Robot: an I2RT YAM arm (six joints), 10 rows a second.
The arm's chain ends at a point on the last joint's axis. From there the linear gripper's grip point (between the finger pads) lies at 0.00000 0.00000 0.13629 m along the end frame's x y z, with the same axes.
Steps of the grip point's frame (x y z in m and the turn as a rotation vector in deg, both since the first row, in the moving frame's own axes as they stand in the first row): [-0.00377, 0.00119, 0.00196, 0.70, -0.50, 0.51]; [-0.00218, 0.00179, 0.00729, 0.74, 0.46, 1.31]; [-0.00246, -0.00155, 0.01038, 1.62, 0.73, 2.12]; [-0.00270, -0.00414, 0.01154, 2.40, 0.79, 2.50]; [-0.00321, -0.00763, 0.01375, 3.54, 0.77, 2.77]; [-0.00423, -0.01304, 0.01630, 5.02, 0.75, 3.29]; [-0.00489, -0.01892, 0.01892, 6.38, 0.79, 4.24]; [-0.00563, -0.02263, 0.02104, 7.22, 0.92, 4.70]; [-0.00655, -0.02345, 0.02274, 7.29, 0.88, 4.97]
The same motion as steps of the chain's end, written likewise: [-0.00259, 0.00286, 0.00198, 0.70, -0.50, 0.51]; [-0.00329, 0.00354, 0.00731, 0.74, 0.46, 1.31]; [-0.00427, 0.00227, 0.01045, 1.62, 0.73, 2.12]; [-0.00470, 0.00152, 0.01167, 2.40, 0.79, 2.50]; [-0.00524, 0.00074, 0.01402, 3.54, 0.77, 2.77]; [-0.00635, -0.00117, 0.01683, 5.02, 0.75, 3.29]; [-0.00732, -0.00386, 0.01978, 6.38, 0.79, 4.24]; [-0.00851, -0.00561, 0.02214, 7.22, 0.92, 4.70]; [-0.00939, -0.00627, 0.02386, 7.29, 0.88, 4.97]
